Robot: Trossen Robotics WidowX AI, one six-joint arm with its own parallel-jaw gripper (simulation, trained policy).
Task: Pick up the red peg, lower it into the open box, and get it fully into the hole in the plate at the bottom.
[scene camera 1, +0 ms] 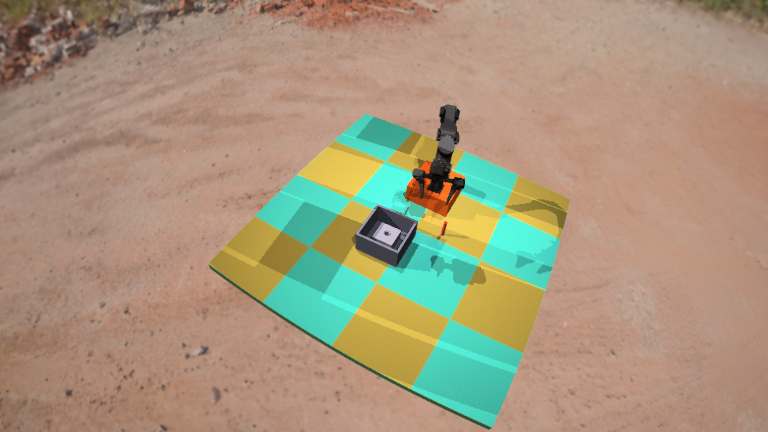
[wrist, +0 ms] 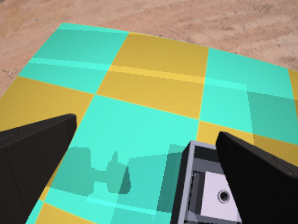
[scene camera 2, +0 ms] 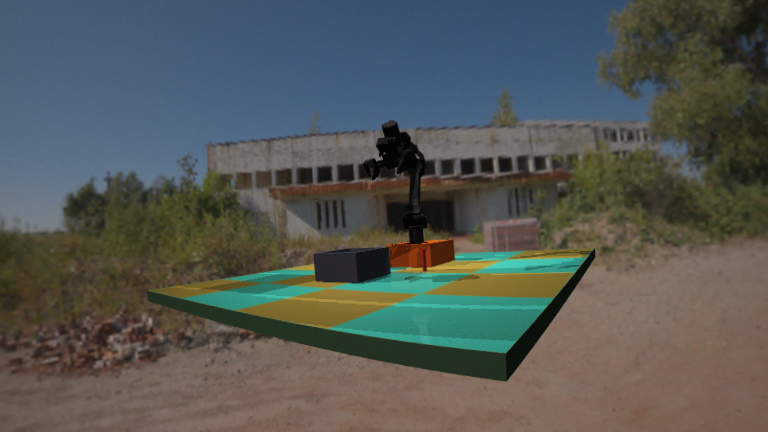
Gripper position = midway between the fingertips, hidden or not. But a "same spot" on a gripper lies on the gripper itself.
my gripper: scene camera 1; wrist; scene camera 2 384, 176
same spot on my gripper: (wrist: 39, 147) = (scene camera 1: 448, 195)
